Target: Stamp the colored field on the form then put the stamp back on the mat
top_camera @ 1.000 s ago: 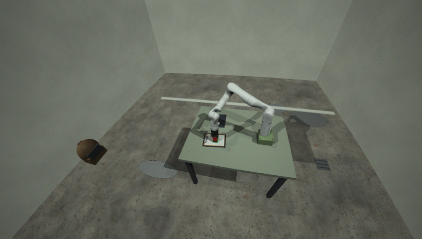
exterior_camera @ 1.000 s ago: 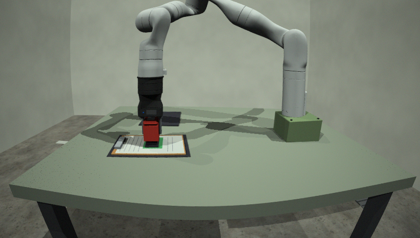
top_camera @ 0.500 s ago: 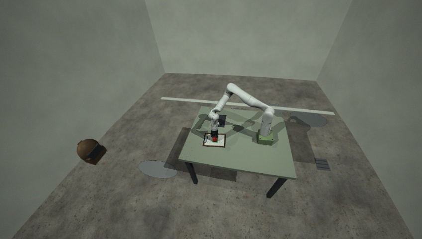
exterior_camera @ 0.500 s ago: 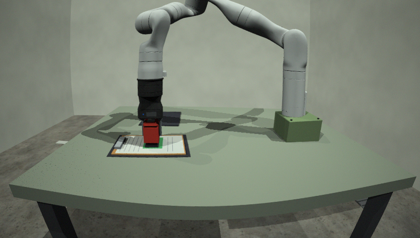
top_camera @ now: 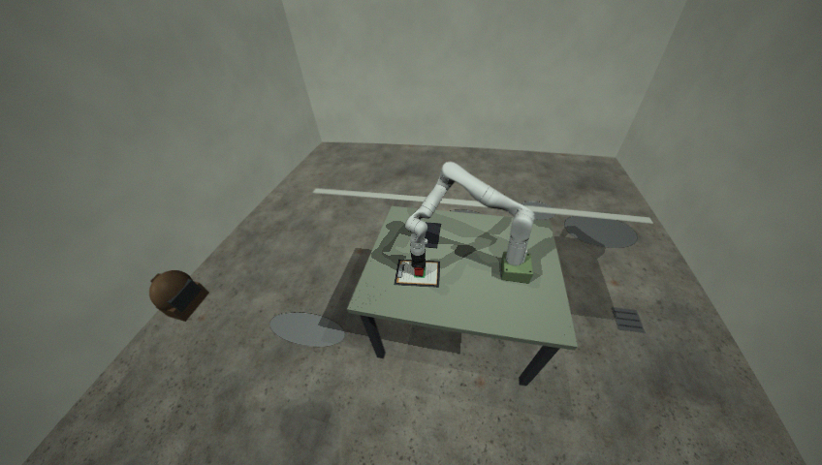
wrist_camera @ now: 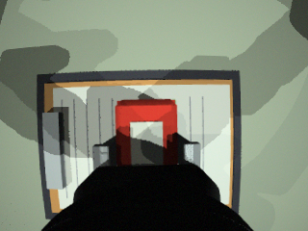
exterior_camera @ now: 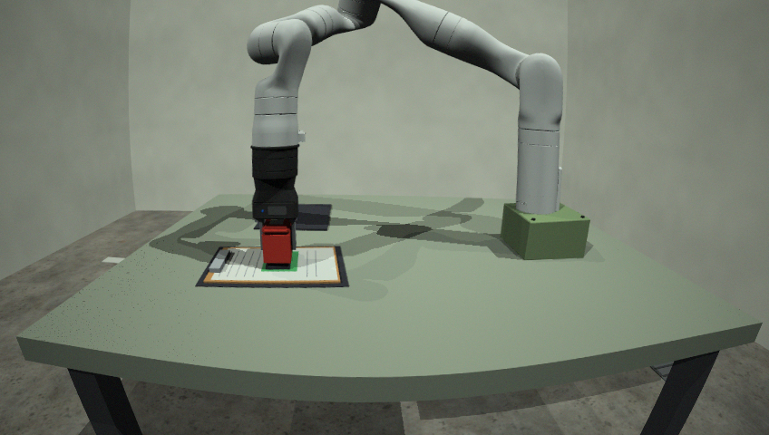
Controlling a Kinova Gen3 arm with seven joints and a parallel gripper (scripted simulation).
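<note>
Now: the red stamp 1 cm below my hand. From my hand the other things lie so: clipboard: 2 cm ahead, 1 cm to the left, 4 cm below; then dark mat: 3 cm behind, 31 cm to the right, 4 cm below.
</note>
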